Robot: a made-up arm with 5 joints. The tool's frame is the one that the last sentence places.
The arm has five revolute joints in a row. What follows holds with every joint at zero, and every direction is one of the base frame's.
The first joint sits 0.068 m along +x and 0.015 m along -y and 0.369 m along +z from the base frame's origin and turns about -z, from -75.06 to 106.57 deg.
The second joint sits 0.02 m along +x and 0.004 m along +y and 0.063 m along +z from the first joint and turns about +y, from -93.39 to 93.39 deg.
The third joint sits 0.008 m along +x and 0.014 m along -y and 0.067 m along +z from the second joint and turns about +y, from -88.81 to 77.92 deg.
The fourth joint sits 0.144 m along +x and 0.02 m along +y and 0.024 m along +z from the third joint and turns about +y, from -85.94 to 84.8 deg.
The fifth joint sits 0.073 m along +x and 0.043 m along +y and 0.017 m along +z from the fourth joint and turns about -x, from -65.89 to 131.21 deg.
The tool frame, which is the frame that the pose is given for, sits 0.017 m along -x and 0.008 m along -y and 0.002 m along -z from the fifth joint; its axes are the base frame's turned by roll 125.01, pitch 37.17 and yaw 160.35 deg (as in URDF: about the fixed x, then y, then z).
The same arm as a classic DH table. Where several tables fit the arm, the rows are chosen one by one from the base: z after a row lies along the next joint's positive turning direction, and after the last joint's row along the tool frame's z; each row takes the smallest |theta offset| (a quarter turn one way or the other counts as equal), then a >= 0, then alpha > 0; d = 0 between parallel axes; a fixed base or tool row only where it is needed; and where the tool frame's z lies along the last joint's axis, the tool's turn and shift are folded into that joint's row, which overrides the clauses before.
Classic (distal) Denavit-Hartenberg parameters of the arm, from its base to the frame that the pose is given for. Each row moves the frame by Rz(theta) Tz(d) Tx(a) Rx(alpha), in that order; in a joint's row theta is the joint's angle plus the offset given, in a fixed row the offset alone. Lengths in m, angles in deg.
base (fixed): a 0.0696; alpha 180; d 0; theta offset -12.44
joint 1: a 0.02; alpha 90; d -0.432; theta offset -12.44
joint 2: a 0.0675; alpha 0; d 0; theta offset -83.19
joint 3: a 0.146; alpha 0; d 0; theta offset 73.73
joint 4: a 0.017; alpha 90; d 0.053; theta offset -80.54
joint 5: a -0.0062; alpha -127; d -0.0601; theta offset 34.92
tool (fixed): a 0; alpha 0; d -0.0068; theta offset -110
Joint limits (deg, base to tool): -75.06..106.57 -93.39..93.39 -88.81..77.92 -85.94..84.8 -65.89..131.21

